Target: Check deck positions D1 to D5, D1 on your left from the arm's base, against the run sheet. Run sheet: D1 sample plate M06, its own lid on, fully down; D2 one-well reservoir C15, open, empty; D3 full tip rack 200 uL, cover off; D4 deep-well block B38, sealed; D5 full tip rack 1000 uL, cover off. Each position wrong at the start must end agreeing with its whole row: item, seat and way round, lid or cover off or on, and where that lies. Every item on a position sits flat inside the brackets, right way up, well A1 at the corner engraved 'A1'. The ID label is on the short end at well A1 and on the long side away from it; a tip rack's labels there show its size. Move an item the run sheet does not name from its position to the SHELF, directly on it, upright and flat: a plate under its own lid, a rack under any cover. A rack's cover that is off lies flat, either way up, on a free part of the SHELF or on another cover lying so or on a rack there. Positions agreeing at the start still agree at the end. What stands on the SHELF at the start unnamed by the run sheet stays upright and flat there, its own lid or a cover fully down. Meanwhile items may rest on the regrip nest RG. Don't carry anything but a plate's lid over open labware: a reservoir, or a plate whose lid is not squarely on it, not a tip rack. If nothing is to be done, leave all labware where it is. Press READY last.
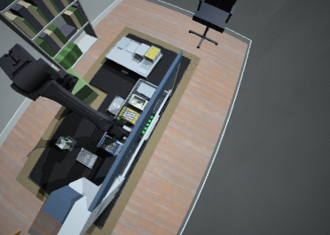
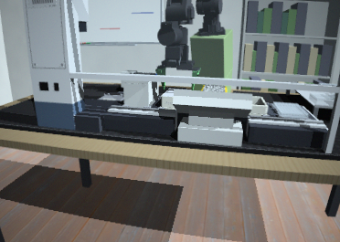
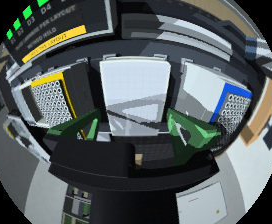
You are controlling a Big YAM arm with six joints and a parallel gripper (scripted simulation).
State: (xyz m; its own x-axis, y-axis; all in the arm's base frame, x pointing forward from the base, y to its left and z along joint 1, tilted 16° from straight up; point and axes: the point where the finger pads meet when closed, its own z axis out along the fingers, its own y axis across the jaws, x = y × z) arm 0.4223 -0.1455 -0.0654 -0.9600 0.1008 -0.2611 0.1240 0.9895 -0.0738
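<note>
The sealed block is 40 mm below my hand. From my hand the other things lie so: reservoir 40 mm ahead, 240 mm to the left, 50 mm below; blue tip rack 20 mm behind, 130 mm to the right, 10 mm above; yellow tip rack 10 mm ahead, 120 mm to the left, 10 mm below.
</note>
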